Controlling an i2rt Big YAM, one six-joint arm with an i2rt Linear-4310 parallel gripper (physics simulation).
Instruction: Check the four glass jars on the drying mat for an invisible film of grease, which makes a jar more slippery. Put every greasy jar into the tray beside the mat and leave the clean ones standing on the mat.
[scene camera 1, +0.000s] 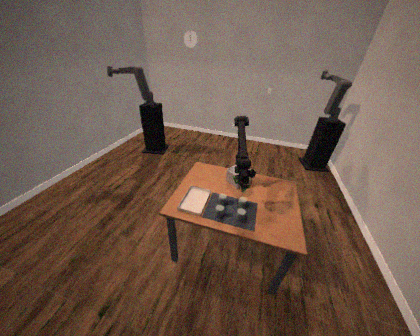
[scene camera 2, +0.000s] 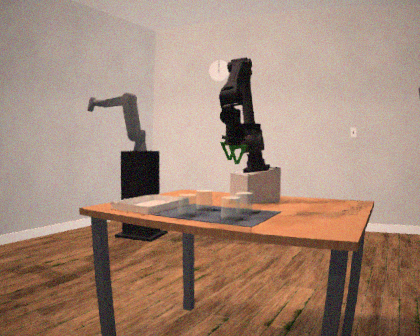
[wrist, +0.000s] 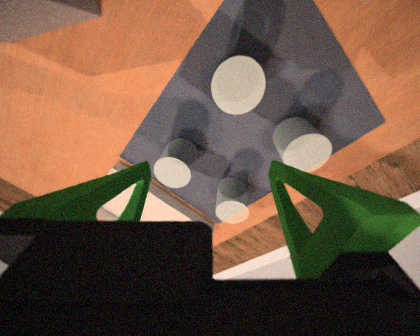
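Pixels of known places: gripper, between the fingertips: (scene camera 1: 239, 187) (scene camera 2: 233, 162) (wrist: 209, 167); arm's base, origin of its link: (scene camera 2: 256, 170).
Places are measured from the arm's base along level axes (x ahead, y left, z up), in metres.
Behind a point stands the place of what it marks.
Note:
Four pale glass jars stand upright on the dark drying mat (scene camera 1: 251, 221) {y 0.080, x 0.495, z -0.143 m} (scene camera 2: 260, 217) {y 0.093, x 0.425, z -0.143 m} (wrist: 350, 111) {y 0.074, x 0.522, z -0.144 m}: back-left jar (scene camera 1: 223, 198) {y -0.151, x 0.346, z -0.072 m} (scene camera 2: 204, 199) {y -0.146, x 0.350, z -0.098 m} (wrist: 174, 170) {y -0.149, x 0.320, z -0.067 m}, back-right jar (scene camera 1: 242, 201) {y 0.006, x 0.361, z -0.068 m} (scene camera 2: 244, 201) {y 0.020, x 0.367, z -0.096 m} (wrist: 238, 85) {y 0.015, x 0.334, z -0.067 m}, front-left jar (scene camera 1: 220, 209) {y -0.170, x 0.477, z -0.067 m} (scene camera 2: 187, 202) {y -0.165, x 0.489, z -0.091 m} (wrist: 232, 207) {y -0.163, x 0.450, z -0.067 m} and front-right jar (scene camera 1: 242, 213) {y -0.002, x 0.493, z -0.067 m} (scene camera 2: 230, 207) {y 0.000, x 0.505, z -0.098 m} (wrist: 304, 150) {y -0.004, x 0.465, z -0.067 m}. No grease shows on them. The white tray (scene camera 1: 195, 201) {y -0.388, x 0.342, z -0.145 m} (scene camera 2: 145, 203) {y -0.449, x 0.273, z -0.144 m} (wrist: 167, 207) {y -0.338, x 0.358, z -0.145 m} is empty beside the mat; the left finger partly hides it in the wrist view. My gripper (scene camera 1: 243, 189) {y -0.034, x 0.337, z 0.051 m} (scene camera 2: 234, 160) {y -0.034, x 0.337, z 0.051 m} (wrist: 209, 167) {y -0.034, x 0.337, z 0.051 m} is open and empty, above the jars' height near the back of the table.
The arm's pale base block (scene camera 1: 231, 176) {y -0.085, x 0.041, z -0.056 m} (scene camera 2: 267, 186) {y 0.060, x 0.052, z -0.070 m} (wrist: 45, 17) {y -0.050, x 0.084, z -0.096 m} stands at the back of the wooden table (scene camera 1: 280, 232) {y 0.289, x 0.566, z -0.147 m} (scene camera 2: 320, 227) {y 0.318, x 0.542, z -0.146 m}. Two other arms stand on black pedestals (scene camera 1: 153, 127) (scene camera 1: 324, 142) away from the table.

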